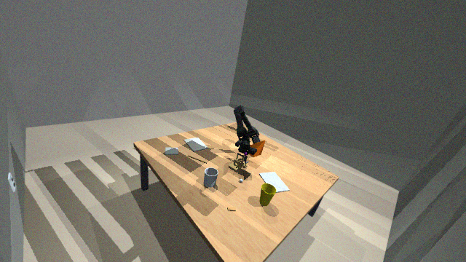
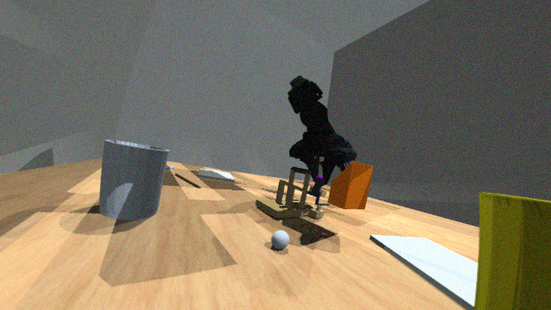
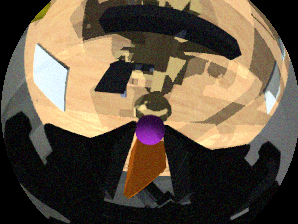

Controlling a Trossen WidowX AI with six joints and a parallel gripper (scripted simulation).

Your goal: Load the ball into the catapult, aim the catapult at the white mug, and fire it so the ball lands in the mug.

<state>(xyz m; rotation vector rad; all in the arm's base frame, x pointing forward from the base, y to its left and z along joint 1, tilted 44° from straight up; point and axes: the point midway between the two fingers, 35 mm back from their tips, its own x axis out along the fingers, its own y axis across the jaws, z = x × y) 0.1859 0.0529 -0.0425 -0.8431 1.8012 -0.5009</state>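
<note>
The purple ball is 10 mm above my gripper tip. From my gripper tip the other things lie so: wooden catapult: 60 mm ahead, 30 mm to the left, 20 mm below; frame: 80 mm ahead, 30 mm to the left, 10 mm above; white ball: 180 mm ahead, 200 mm to the left, 60 mm below.
</note>
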